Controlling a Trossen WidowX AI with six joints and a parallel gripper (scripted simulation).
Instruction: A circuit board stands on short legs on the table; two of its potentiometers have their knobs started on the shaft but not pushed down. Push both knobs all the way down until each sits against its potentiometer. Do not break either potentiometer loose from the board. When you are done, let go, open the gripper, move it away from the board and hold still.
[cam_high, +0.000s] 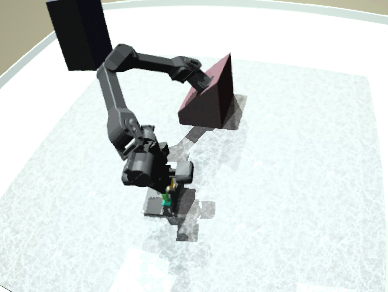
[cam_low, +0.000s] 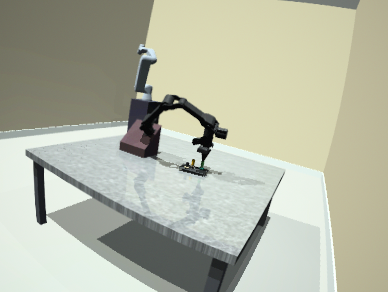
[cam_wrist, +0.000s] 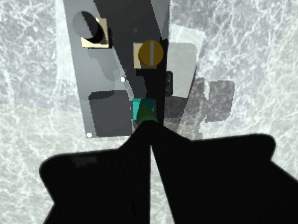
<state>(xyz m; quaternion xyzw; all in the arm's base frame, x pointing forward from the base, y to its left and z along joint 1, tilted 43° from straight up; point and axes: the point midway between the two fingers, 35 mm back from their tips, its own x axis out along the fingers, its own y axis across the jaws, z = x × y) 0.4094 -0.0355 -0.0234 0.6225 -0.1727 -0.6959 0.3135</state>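
The green knob lies 2 cm below my gripper tip. The rest, counted from my gripper tip: yellow knob 6 cm behind, 2 cm below, 1 cm to the right.
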